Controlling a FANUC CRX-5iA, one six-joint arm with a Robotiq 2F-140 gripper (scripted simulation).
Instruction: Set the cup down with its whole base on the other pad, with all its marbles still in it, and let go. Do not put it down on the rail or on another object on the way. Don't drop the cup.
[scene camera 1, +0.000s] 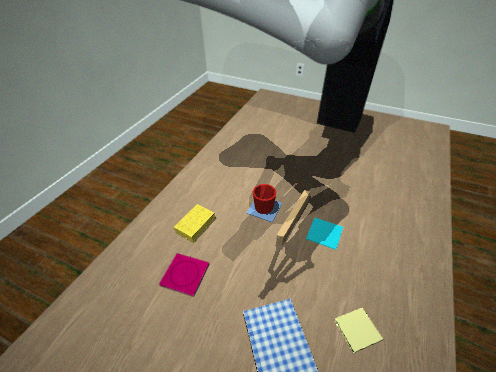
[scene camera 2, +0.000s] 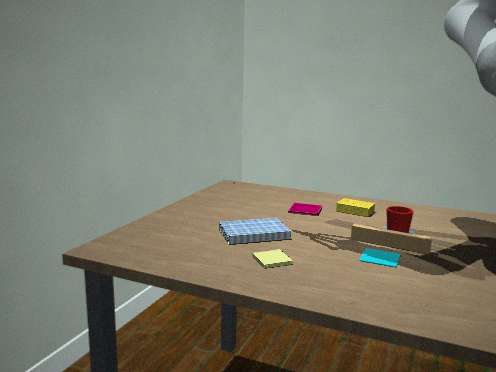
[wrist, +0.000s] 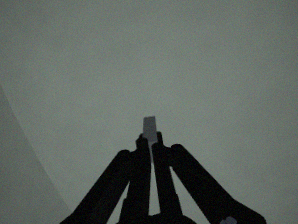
Note:
In view: the gripper (wrist: 150, 125), a yellow sponge (scene camera 1: 191, 226) and a wooden rail (scene camera 2: 417, 243).
The wrist view misses the yellow sponge: it is out of frame.

